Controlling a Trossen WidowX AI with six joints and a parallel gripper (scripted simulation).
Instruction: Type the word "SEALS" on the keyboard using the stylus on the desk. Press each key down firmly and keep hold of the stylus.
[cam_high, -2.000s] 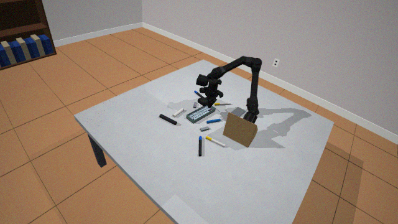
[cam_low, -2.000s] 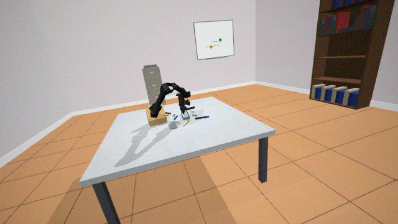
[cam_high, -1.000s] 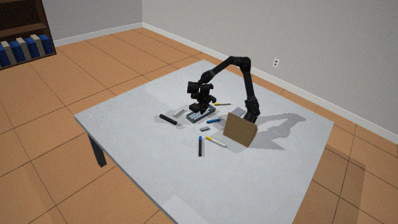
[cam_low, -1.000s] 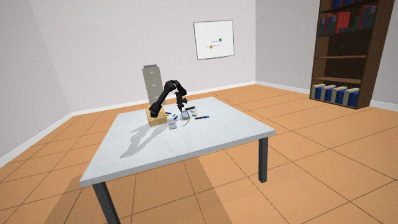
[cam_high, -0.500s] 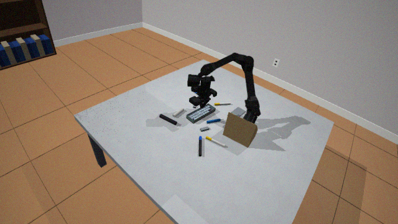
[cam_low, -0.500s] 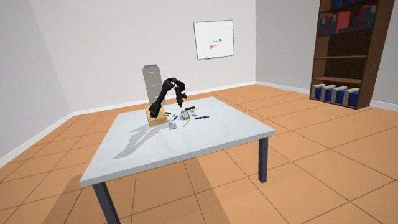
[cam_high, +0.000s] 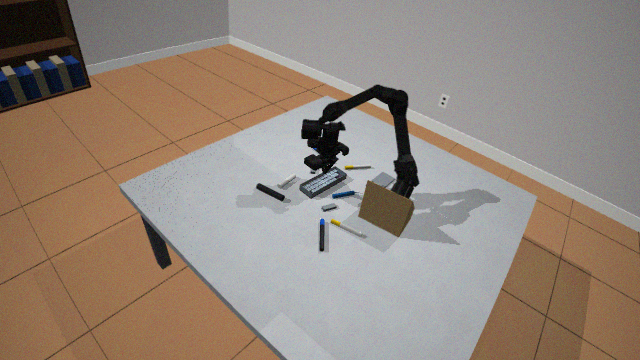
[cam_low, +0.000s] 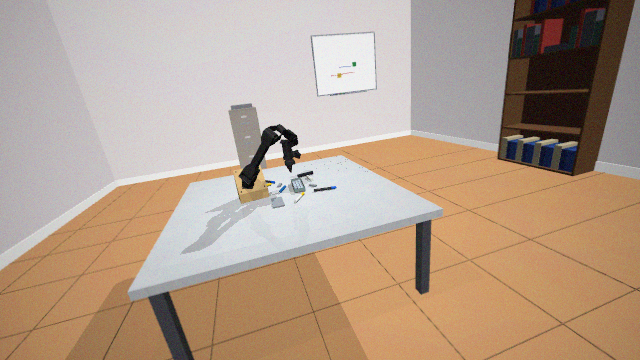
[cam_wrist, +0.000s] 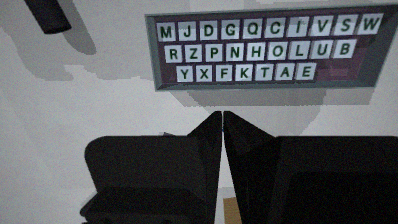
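Right now the blue stylus is 9 cm below my gripper tip, 8 cm to the right of it and 8 cm behind it. The rest, counted from my gripper tip: black cylinder (17 cm to the left, 11 cm ahead, 8 cm below); b key (11 cm to the right, 8 cm below, 3 cm ahead); white cylinder (13 cm ahead, 8 cm to the left, 8 cm below).
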